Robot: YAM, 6 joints.
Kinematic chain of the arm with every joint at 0, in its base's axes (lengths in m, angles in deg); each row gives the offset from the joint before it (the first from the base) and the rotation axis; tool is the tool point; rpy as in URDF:
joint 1: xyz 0 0 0.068 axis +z
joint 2: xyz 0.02 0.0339 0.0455 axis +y
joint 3: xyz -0.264 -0.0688 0 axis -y
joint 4: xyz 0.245 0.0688 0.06 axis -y
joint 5: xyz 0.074 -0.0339 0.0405 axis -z
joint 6: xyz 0.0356 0 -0.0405 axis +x
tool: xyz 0 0 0 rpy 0 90 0
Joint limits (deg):
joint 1: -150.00..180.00
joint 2: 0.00..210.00
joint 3: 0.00..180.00
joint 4: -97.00..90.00
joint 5: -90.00..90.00
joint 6: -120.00..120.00
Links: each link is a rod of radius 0.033 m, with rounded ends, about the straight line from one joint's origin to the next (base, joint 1, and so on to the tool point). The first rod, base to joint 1, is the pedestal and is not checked.
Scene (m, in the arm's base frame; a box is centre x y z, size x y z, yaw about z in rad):
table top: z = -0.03
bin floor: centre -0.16 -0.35 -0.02 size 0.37 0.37 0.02 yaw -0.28
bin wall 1: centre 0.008 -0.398 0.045 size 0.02 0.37 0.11 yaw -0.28
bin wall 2: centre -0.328 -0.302 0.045 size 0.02 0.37 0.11 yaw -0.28
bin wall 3: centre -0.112 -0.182 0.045 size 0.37 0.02 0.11 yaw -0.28
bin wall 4: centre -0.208 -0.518 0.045 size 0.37 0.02 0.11 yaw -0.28
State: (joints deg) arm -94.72 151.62 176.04 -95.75 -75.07 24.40
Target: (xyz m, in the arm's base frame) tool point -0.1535 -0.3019 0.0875
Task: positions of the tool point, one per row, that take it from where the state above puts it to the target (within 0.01 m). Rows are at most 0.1 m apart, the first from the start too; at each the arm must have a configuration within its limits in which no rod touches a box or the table.
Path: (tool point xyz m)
1: -0.0390 -0.4828 0.2788
2: -0.0717 -0.4759 0.2404
3: -0.1010 -0.4579 0.2023
4: -0.1252 -0.4298 0.1665
5: -0.1426 -0.3931 0.1345
6: -0.1523 -0.3498 0.1078
7: -0.1535 -0.3019 0.0875

